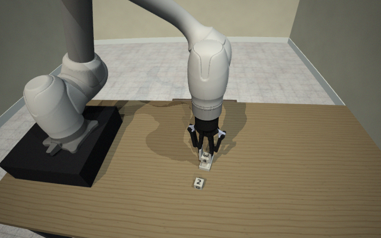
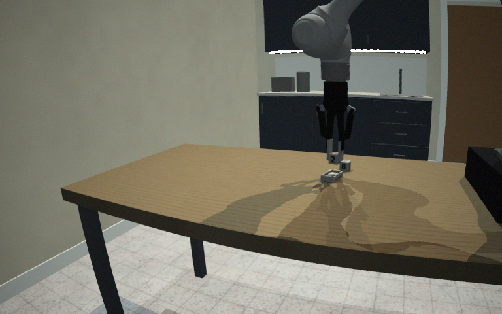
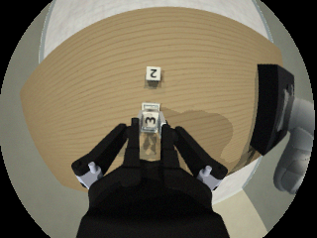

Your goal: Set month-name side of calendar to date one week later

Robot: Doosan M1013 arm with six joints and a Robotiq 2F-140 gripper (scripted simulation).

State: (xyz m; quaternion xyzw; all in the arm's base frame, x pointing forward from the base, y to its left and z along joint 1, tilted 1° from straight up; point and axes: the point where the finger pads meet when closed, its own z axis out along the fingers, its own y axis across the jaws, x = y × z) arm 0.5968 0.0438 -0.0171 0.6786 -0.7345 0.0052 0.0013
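Now: the white tray 20 mm to the left of my hand and 80 mm below it.
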